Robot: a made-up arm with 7 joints.
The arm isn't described. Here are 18 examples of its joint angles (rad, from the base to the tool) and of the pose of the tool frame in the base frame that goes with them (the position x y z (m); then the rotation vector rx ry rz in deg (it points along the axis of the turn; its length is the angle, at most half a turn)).
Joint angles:
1: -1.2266 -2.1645 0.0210 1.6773 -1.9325 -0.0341 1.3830
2: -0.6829 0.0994 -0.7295 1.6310 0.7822 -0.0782 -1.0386
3: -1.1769 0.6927 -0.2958 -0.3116 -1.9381 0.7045 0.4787
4: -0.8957 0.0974 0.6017 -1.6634 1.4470 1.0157 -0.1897
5: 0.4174 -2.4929 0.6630 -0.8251 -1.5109 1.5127 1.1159
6: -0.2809 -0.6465 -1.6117 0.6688 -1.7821 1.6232 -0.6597
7: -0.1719 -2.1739 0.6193 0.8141 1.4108 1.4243 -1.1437
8: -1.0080 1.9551 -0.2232 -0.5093 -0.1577 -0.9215 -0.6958
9: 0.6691 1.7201 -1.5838 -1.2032 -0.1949 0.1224 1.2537
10: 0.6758 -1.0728 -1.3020 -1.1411 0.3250 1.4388 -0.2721
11: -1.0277 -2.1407 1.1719 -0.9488 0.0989 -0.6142 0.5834
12: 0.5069 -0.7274 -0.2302 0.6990 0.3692 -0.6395 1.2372
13: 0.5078 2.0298 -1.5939 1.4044 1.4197 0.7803 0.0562
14: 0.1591 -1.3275 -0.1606 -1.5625 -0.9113 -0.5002 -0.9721
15: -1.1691 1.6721 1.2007 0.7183 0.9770 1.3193 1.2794
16: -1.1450 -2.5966 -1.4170 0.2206 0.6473 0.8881 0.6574
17: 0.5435 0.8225 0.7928 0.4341 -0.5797 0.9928 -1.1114
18: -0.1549 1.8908 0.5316 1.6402 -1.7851 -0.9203 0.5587
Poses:
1: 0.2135 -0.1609 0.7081 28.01 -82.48 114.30
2: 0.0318 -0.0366 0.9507 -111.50 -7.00 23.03
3: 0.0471 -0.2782 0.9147 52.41 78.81 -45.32
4: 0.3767 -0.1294 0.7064 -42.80 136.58 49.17
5: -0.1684 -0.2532 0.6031 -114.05 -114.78 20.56
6: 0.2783 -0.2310 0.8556 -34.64 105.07 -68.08
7: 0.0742 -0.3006 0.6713 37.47 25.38 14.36
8: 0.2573 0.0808 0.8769 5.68 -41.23 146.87
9: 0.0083 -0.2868 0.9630 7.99 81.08 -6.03
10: 0.2885 -0.0976 0.5197 124.55 -87.87 22.47
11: 0.1196 0.0206 0.5857 -57.48 -4.26 -155.77
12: 0.1600 -0.0941 0.5701 87.52 -49.86 3.00
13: 0.0806 -0.2596 0.6352 76.01 13.34 66.33
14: 0.2133 -0.3283 0.6127 25.02 -50.96 49.15
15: -0.0235 0.0183 0.5713 120.22 21.66 8.66
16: 0.1625 0.0526 0.8162 -7.45 -22.69 162.26
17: 0.0985 -0.0757 0.9842 -34.90 19.26 73.64
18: 0.1229 0.0328 0.6807 114.04 -68.97 61.77
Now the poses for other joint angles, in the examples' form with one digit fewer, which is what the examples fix.
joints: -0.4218 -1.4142 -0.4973 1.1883 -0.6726 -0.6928 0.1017
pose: 0.142 -0.074 0.537 51.0 -95.7 -96.6
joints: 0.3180 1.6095 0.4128 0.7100 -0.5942 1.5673 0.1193
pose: -0.192 0.020 0.898 -124.5 -42.1 94.1
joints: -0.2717 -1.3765 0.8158 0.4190 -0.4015 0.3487 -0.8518
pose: 0.244 -0.337 0.636 37.5 119.0 22.2
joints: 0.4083 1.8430 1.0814 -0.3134 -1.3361 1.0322 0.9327
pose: -0.091 0.128 0.879 -122.1 21.5 105.9
